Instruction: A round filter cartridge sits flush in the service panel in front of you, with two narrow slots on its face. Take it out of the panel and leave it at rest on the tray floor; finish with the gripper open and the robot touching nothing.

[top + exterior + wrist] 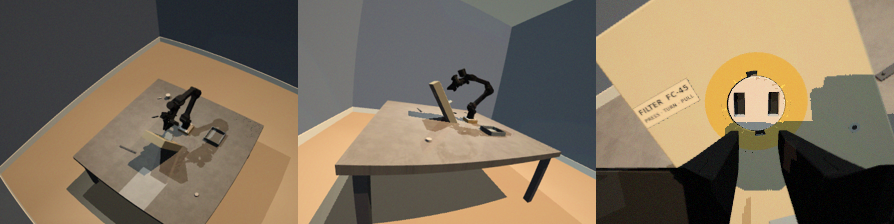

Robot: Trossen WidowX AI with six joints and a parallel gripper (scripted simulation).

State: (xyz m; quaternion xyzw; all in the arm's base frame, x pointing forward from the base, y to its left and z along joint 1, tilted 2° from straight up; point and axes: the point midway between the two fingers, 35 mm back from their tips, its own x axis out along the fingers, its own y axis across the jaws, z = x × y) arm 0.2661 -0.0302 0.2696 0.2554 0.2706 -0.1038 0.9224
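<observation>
Now: gripper tip 60 mm short of the filter cartridge, 40 mm above it and 10 mm to the left of it. From my gripper tip the other things lie so: grey tray 330 mm behind, 310 mm to the left, 270 mm below; cream service panel 120 mm below, 10 mm ahead.
</observation>
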